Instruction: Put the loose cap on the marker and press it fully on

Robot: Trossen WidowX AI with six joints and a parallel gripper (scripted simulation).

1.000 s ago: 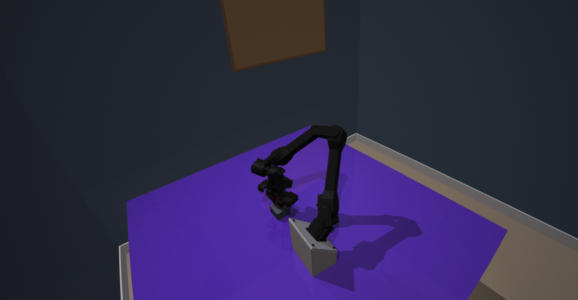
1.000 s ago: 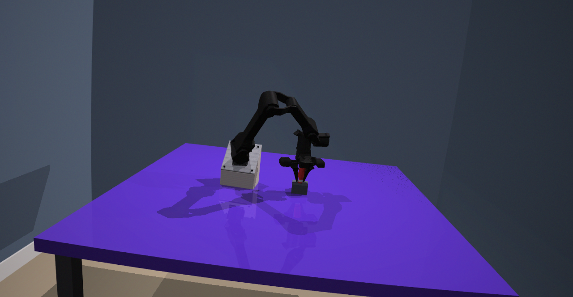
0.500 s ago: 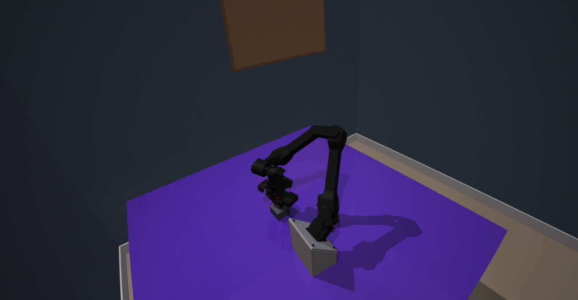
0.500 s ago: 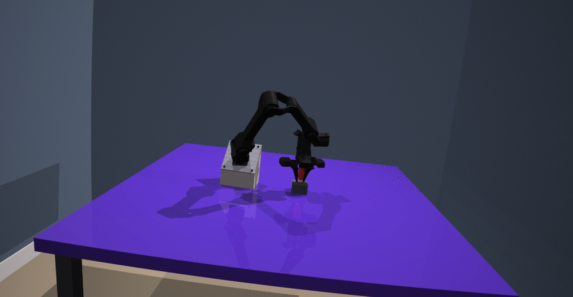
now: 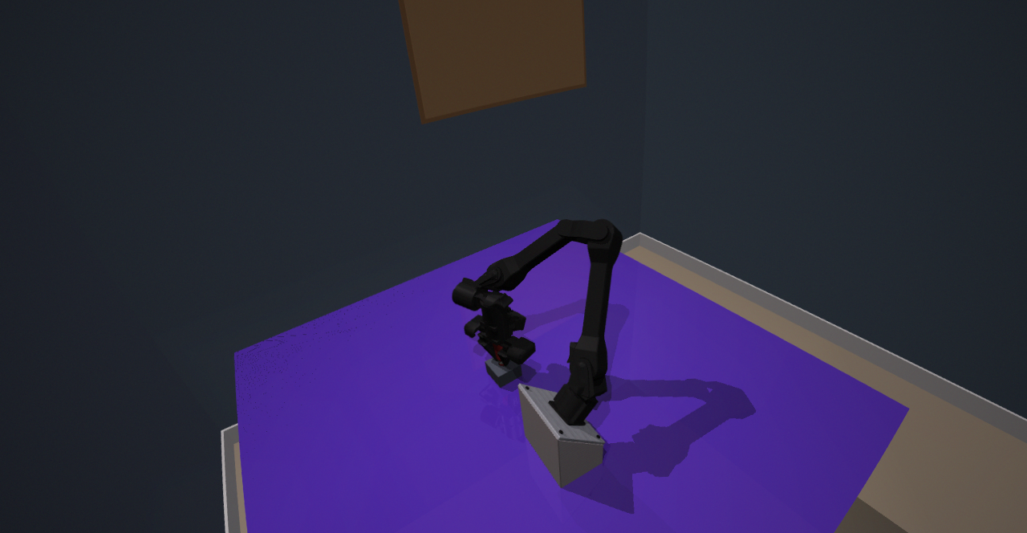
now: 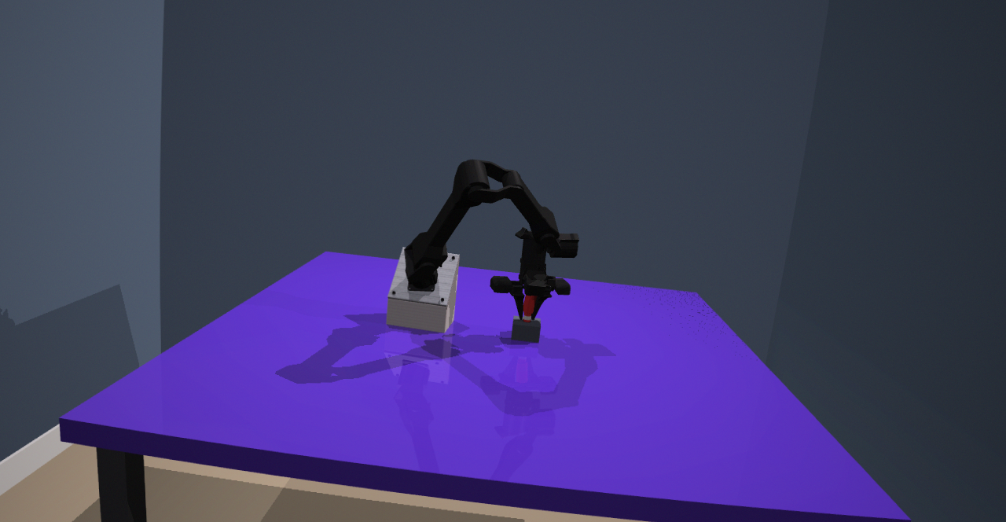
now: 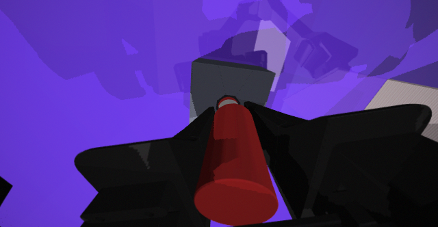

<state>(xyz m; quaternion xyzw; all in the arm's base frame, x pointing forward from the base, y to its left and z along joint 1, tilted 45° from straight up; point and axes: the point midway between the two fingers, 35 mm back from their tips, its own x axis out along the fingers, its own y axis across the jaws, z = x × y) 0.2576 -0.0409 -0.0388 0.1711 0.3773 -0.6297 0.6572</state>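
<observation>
Now: the red cap 50 mm above my gripper tip. From my gripper tip the other things lie so: holder block (20 mm below).
</observation>
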